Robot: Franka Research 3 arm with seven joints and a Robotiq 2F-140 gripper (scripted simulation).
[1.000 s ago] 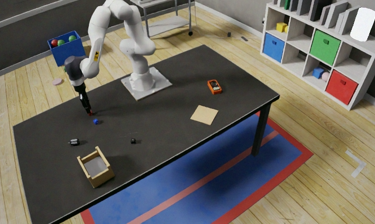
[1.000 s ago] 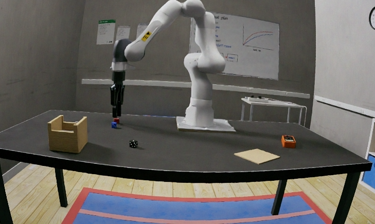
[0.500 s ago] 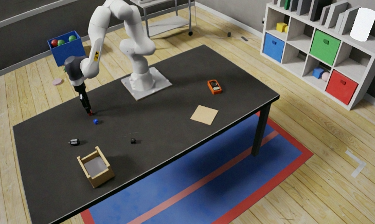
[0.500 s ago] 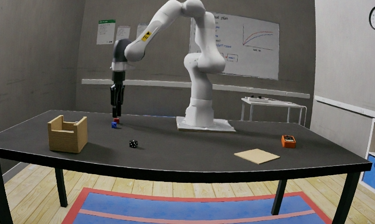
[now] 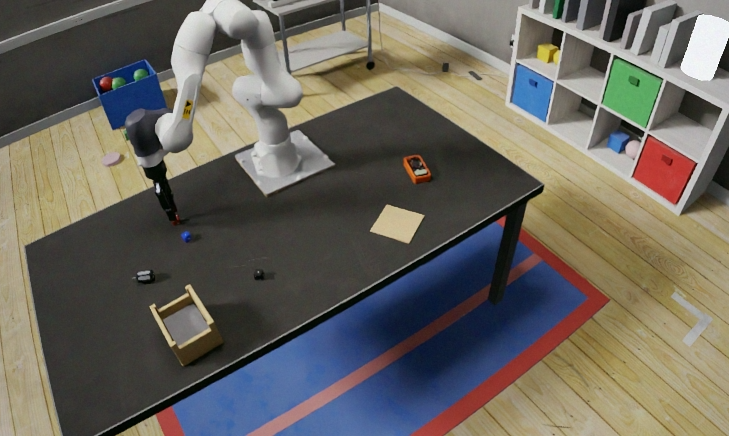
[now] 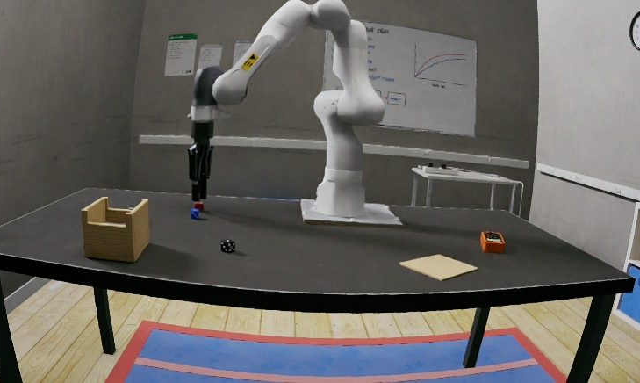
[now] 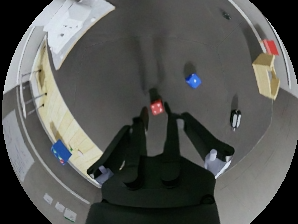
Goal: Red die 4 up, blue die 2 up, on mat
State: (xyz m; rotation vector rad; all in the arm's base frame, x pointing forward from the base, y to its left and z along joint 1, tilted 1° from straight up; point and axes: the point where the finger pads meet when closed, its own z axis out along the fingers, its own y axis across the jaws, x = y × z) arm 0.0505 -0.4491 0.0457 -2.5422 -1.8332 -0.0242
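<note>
Right now my hand is 5 cm above the red die. Also, from my hand: dark object: 20 cm ahead, 18 cm to the right, 5 cm below; then black die: 41 cm ahead, 16 cm to the left, 5 cm below; then blue die: 11 cm ahead, 5 cm below, 1 cm to the left.
</note>
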